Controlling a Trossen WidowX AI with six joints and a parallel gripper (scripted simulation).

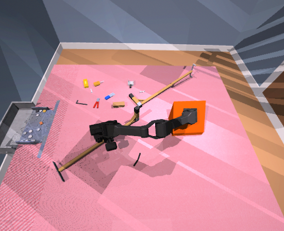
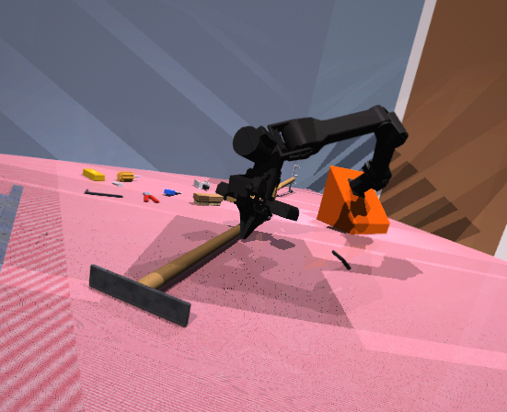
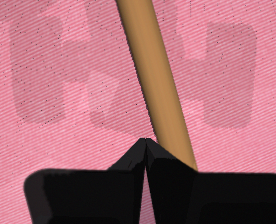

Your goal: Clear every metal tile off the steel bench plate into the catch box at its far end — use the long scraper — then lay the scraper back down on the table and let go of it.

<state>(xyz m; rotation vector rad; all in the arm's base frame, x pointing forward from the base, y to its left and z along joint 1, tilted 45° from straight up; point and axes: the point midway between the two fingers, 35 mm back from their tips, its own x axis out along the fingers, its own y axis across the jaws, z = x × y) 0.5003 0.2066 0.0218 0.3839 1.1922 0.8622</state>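
Now: gripper tip 3 cm short of the long scraper and 5 cm below it. The rest, counted from my gripper tip: wooden block 5 cm behind, 31 cm to the right; then black strip 20 cm behind, 11 cm to the left, 1 cm below; then blue tool 4 cm ahead, 39 cm to the right.
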